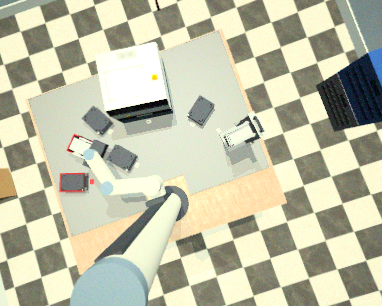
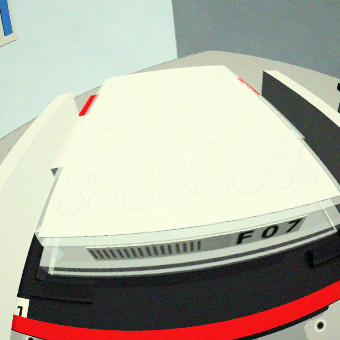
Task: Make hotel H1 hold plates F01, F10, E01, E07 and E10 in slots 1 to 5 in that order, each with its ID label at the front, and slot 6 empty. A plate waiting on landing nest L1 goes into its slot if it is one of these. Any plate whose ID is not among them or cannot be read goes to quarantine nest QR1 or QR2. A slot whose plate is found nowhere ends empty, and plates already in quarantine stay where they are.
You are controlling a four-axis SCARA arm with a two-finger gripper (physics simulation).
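Frame: origin at the arm's base, x ahead, y left, z up, level; millimetres.
Seen in the pictures: gripper, fingertip midpoint: (image 1: 76,145) (image 2: 169,92).
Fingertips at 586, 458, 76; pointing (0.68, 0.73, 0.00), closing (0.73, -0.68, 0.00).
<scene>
A point is followed by its place in that frame, as x, y, z.
A white plate (image 1: 79,145) @[578, 439, 79] (image 2: 180,150) @[547, 417, 78] with the front label F07 is between the fingers of my gripper (image 1: 86,147) (image 2: 169,92) @[586, 458, 76], which is shut on it. The plate is level over a red-rimmed quarantine nest (image 2: 150,334) at the left of the table, whose small label shows a 1. I cannot tell whether the plate touches the nest. A second red-rimmed nest (image 1: 60,182) @[388, 646, 63] stands nearer the front-left with no plate on it. The hotel frame (image 1: 255,123) @[301, -626, 323] at the right has a white plate (image 1: 240,136) @[266, -546, 262] at its top; its lower slots and IDs are hidden.
A large white instrument (image 1: 132,75) @[806, -86, 259] stands at the back of the table. Dark grey nests (image 1: 97,120) @[705, 278, 62] (image 1: 122,157) @[408, 196, 63] (image 1: 201,110) @[528, -413, 62] stand left, centre-left and right of centre. The arm (image 1: 132,186) @[203, 128, 236] reaches across the front-left. Black and blue units (image 1: 357,95) stand off the table at right.
</scene>
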